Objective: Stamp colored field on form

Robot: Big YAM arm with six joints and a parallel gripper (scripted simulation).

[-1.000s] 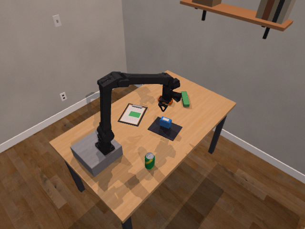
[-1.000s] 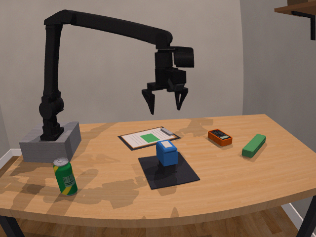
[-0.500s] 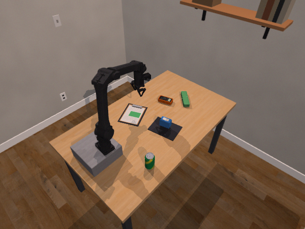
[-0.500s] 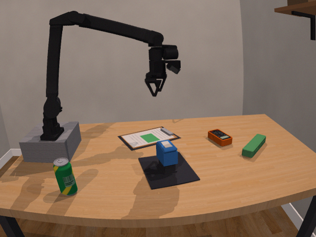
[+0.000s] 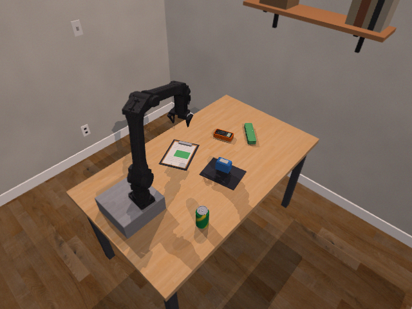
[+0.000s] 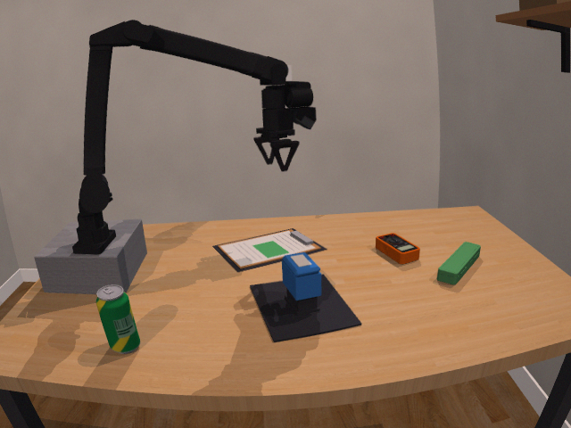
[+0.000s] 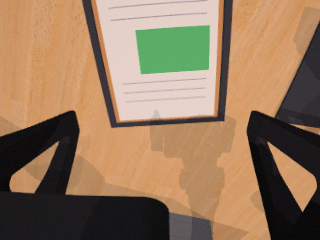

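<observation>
Now: the blue stamp 320 mm to the right of my hand, 170 mm below it and 50 mm ahead of it. The rest, counted from my hand: dark mat 320 mm to the right, 220 mm below, 50 mm ahead; clipboard 220 mm below, 20 mm behind, 10 mm to the right; green case 450 mm ahead, 210 mm below, 200 mm to the right.
</observation>
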